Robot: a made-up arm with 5 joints. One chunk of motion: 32 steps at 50 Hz.
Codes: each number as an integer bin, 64 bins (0 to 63) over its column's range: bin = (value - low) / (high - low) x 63, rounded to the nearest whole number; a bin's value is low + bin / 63 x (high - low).
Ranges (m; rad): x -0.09..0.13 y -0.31..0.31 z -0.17..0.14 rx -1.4..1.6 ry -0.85..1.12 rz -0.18..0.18
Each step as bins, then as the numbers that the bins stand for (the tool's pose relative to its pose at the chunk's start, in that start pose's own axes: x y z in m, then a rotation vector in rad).
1 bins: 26 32 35 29 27 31
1 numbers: 0.0008 0.0049 0.0022 -0.0190 -0.0057 -0.0029
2 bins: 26 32 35 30 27 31
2 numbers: 0.0008 0.0049 0.0022 0.0286 -0.0057 -0.0029
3 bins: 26 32 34 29 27 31
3 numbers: 0.0008 0.0049 -0.0027 -0.0190 -0.0057 -0.0029
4 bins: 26 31 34 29 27 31
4 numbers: 0.0008 -0.0049 -0.0027 -0.0190 -0.0057 -0.0029
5 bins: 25 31 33 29 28 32
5 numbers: -0.0027 -0.0049 -0.0076 -0.0190 0.0256 0.0029
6 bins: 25 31 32 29 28 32
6 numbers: -0.0027 -0.0049 -0.0125 -0.0190 0.0256 0.0029
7 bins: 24 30 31 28 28 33
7 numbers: -0.0062 -0.0148 -0.0175 -0.0667 0.0256 0.0086
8 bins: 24 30 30 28 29 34
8 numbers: -0.0062 -0.0148 -0.0224 -0.0667 0.0568 0.0143
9 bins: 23 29 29 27 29 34
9 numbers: -0.0097 -0.0246 -0.0273 -0.1143 0.0568 0.0143
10 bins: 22 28 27 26 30 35
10 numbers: -0.0132 -0.0344 -0.0371 -0.1619 0.0881 0.0200
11 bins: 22 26 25 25 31 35
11 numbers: -0.0132 -0.0541 -0.0470 -0.2095 0.1194 0.0200
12 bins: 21 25 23 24 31 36
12 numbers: -0.0167 -0.0640 -0.0568 -0.2571 0.1194 0.0257
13 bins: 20 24 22 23 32 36
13 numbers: -0.0202 -0.0738 -0.0617 -0.3048 0.1506 0.0257
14 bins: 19 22 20 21 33 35
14 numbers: -0.0237 -0.0935 -0.0716 -0.4000 0.1819 0.0200
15 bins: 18 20 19 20 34 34
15 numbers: -0.0271 -0.1132 -0.0765 -0.4476 0.2132 0.0143
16 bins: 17 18 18 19 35 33
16 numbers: -0.0306 -0.1329 -0.0814 -0.4952 0.2444 0.0086
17 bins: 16 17 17 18 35 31
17 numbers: -0.0341 -0.1427 -0.0863 -0.5429 0.2444 -0.0029
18 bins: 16 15 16 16 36 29
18 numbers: -0.0341 -0.1624 -0.0913 -0.6381 0.2757 -0.0143
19 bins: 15 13 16 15 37 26
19 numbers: -0.0376 -0.1821 -0.0913 -0.6857 0.3070 -0.0314
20 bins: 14 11 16 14 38 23
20 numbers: -0.0411 -0.2017 -0.0913 -0.7333 0.3383 -0.0486
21 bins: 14 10 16 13 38 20
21 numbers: -0.0411 -0.2116 -0.0913 -0.7810 0.3383 -0.0657
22 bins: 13 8 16 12 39 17
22 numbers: -0.0446 -0.2313 -0.0913 -0.8286 0.3695 -0.0829
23 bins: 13 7 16 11 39 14
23 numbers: -0.0446 -0.2411 -0.0913 -0.8762 0.3695 -0.1000
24 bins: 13 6 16 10 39 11
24 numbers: -0.0446 -0.2510 -0.0913 -0.9238 0.3695 -0.1171
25 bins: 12 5 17 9 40 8
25 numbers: -0.0481 -0.2608 -0.0863 -0.9714 0.4008 -0.1343
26 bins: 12 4 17 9 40 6
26 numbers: -0.0481 -0.2706 -0.0863 -0.9714 0.4008 -0.1457
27 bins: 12 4 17 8 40 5
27 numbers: -0.0481 -0.2706 -0.0863 -1.0190 0.4008 -0.1514
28 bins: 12 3 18 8 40 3
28 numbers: -0.0481 -0.2805 -0.0814 -1.0190 0.4008 -0.1629
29 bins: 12 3 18 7 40 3
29 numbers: -0.0481 -0.2805 -0.0814 -1.0667 0.4008 -0.1629
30 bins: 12 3 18 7 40 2
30 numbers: -0.0481 -0.2805 -0.0814 -1.0667 0.4008 -0.1686
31 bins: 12 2 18 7 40 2
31 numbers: -0.0481 -0.2903 -0.0814 -1.0667 0.4008 -0.1686
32 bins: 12 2 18 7 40 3
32 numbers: -0.0481 -0.2903 -0.0814 -1.0667 0.4008 -0.1629
